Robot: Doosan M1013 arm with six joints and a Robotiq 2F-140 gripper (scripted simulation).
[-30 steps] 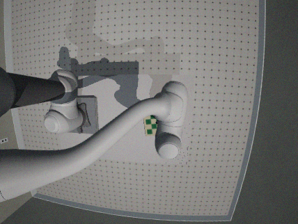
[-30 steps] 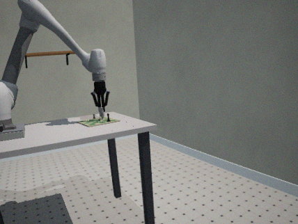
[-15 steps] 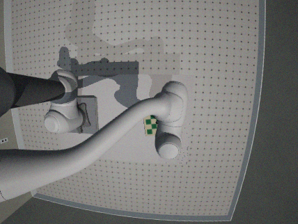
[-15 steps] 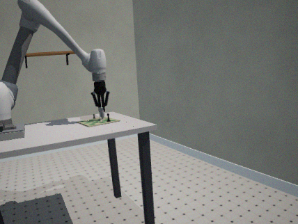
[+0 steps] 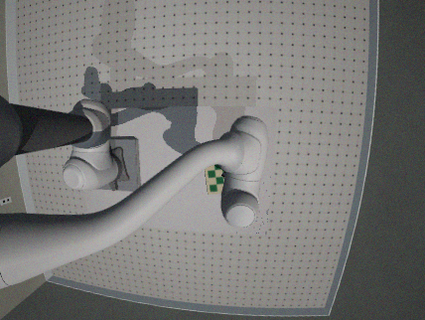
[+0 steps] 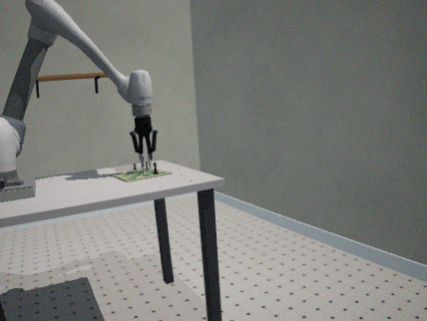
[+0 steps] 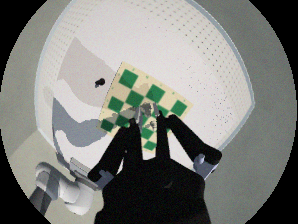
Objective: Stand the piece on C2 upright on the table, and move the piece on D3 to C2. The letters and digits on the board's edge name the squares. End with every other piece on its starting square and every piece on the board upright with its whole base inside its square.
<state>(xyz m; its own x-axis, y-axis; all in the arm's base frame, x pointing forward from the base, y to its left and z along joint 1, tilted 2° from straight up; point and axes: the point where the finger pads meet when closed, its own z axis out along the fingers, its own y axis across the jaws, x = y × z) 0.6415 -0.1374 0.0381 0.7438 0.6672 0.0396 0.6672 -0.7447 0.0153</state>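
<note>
My gripper is now 3 cm above the pale piece. Round my hand: chessboard (4 cm behind, 6 cm below).
</note>
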